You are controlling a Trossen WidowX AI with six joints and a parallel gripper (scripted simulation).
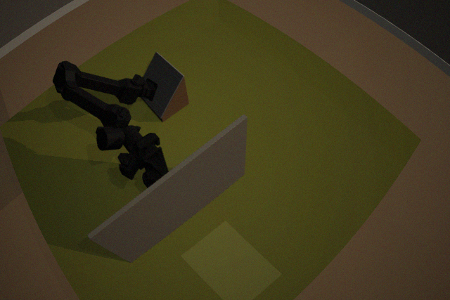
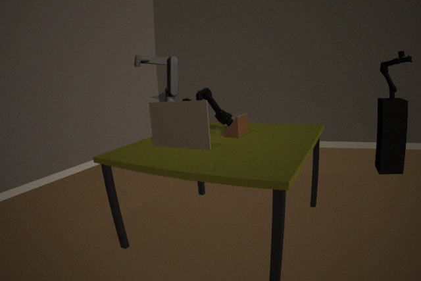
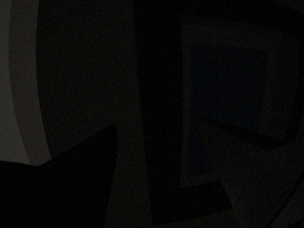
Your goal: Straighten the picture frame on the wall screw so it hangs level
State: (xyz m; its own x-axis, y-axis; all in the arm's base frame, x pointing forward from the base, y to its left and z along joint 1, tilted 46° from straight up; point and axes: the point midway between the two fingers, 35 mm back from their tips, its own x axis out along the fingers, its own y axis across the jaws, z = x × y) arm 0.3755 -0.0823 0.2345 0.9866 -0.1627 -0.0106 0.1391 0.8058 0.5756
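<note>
My gripper tip is 50 mm above the dark picture frame and 10 mm to the left of it. Also, from my gripper tip: upright board 60 mm below, 10 mm to the right, 10 mm ahead.
</note>
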